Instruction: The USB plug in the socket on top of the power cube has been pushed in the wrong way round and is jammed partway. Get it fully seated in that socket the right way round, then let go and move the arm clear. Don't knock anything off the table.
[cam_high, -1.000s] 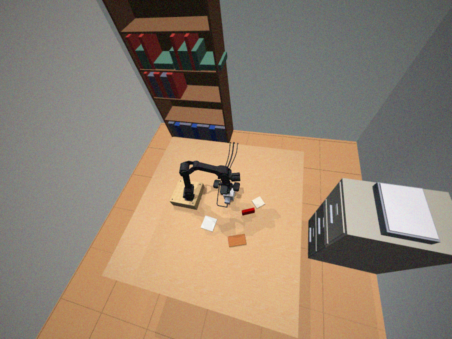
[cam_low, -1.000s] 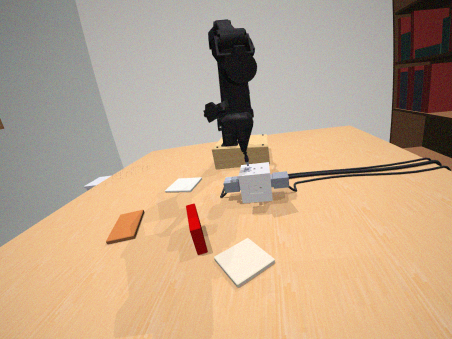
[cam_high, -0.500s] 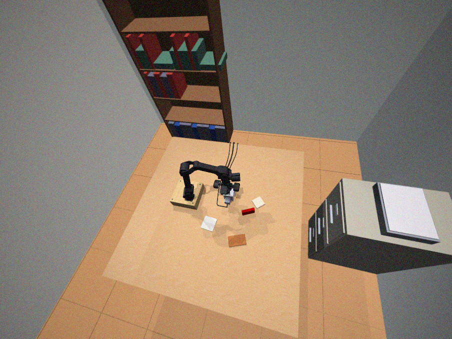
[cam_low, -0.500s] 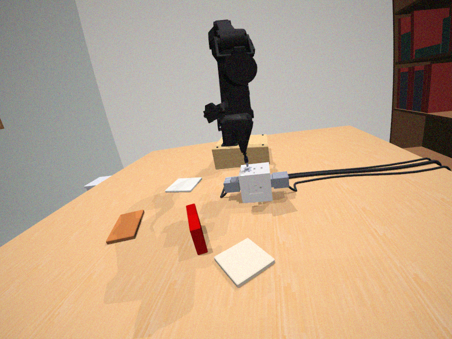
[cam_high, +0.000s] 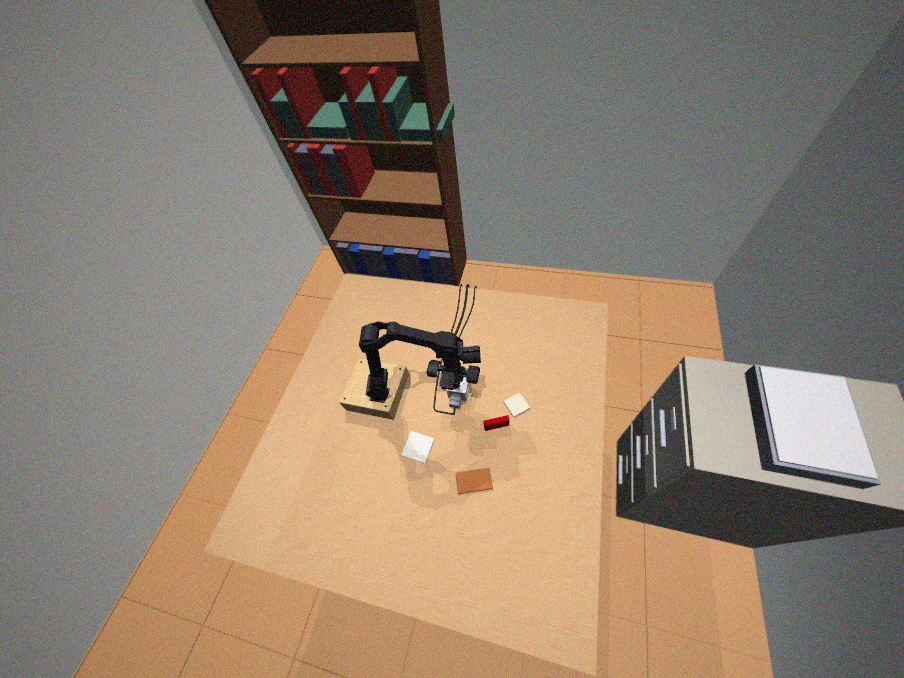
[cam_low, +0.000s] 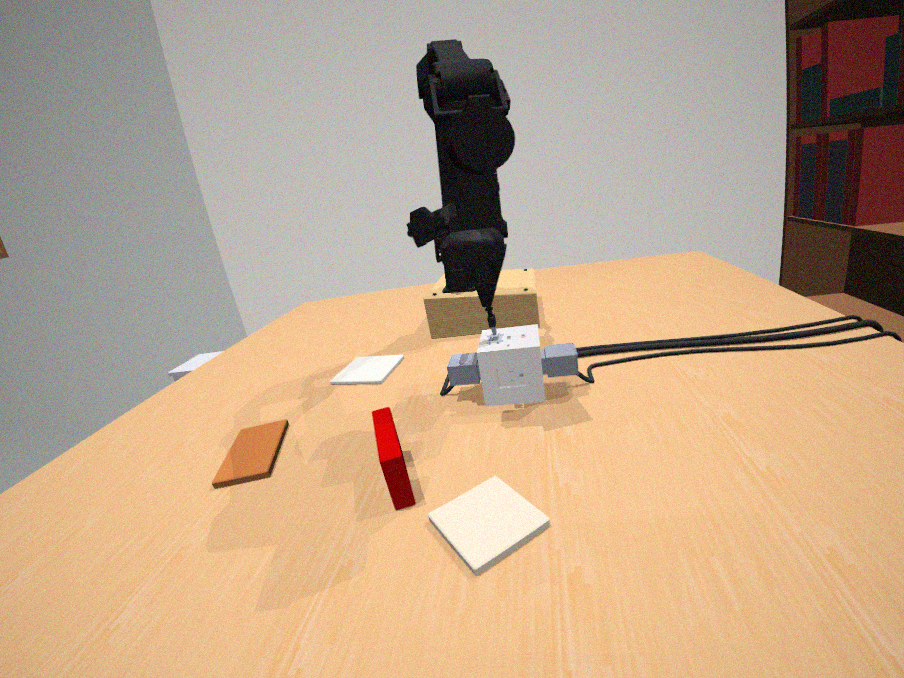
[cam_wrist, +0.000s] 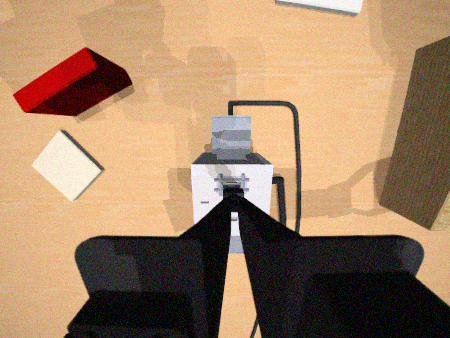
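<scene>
The black USB plug lies 20 mm below my gripper tip. From my gripper tip the other things lie so: cream tile (230 mm ahead, 120 mm below); then red block (170 mm ahead, 100 mm to the right, 90 mm below); then white tile (110 mm behind, 230 mm to the right, 120 mm below).
</scene>
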